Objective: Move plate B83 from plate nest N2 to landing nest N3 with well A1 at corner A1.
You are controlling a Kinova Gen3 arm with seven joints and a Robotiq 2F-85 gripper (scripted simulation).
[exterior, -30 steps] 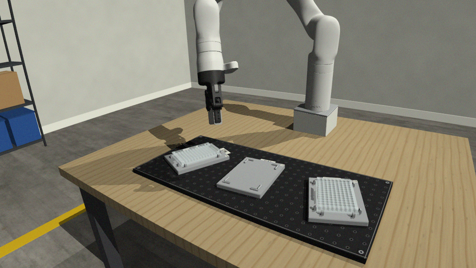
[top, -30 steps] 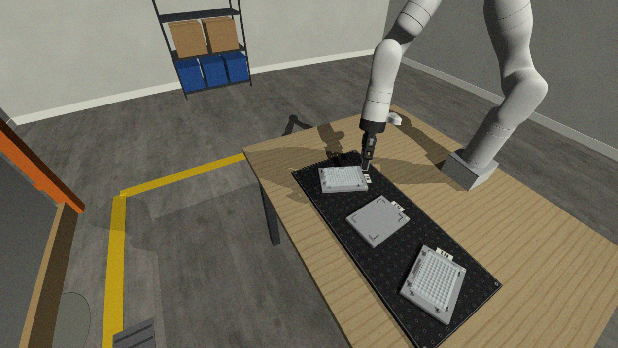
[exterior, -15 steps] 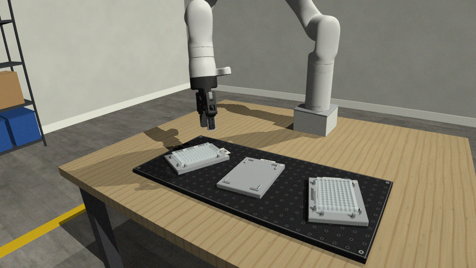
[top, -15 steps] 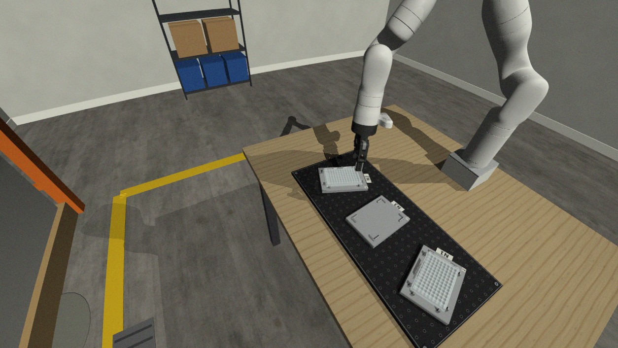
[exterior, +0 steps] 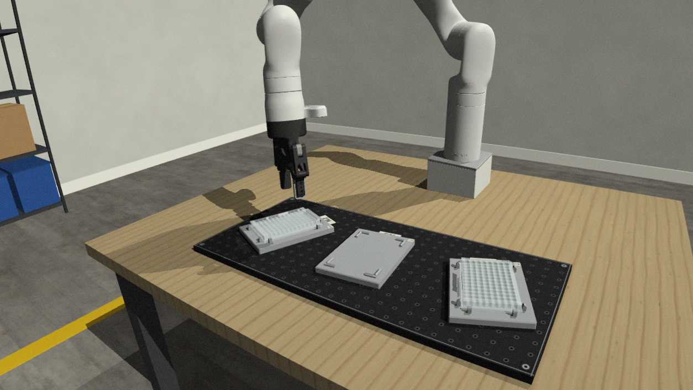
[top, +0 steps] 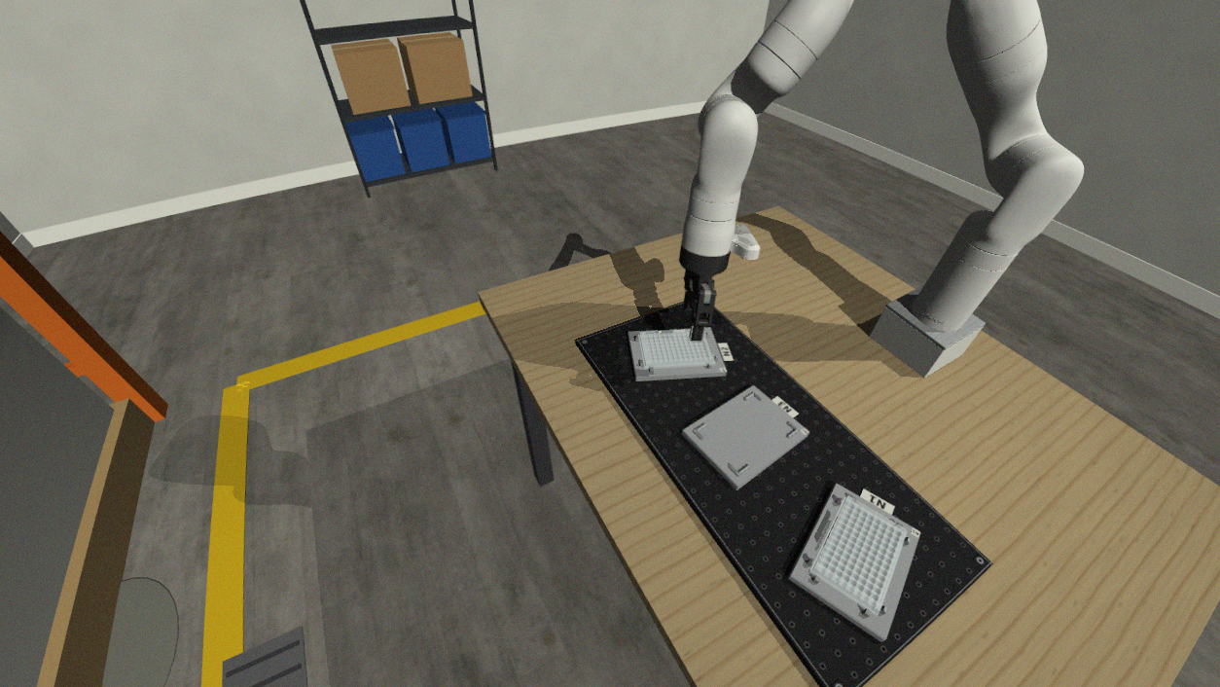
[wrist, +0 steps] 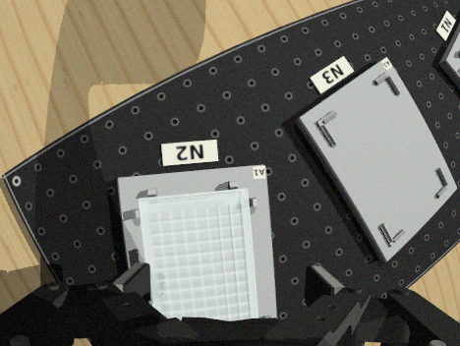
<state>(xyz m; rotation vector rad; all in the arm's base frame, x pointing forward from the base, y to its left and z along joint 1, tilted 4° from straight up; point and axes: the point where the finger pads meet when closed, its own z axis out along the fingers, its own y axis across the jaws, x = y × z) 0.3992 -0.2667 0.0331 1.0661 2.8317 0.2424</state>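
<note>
The nest N2 lies 1 cm ahead of my hand, 2 cm to the right of it and 9 cm below it. The rest, counted from my hand: A1 mark: 2 cm behind, 24 cm to the left, 8 cm below; then N3 label: 5 cm behind, 18 cm to the left, 9 cm below; then nest N3: 5 cm ahead, 18 cm to the left, 9 cm below.
</note>
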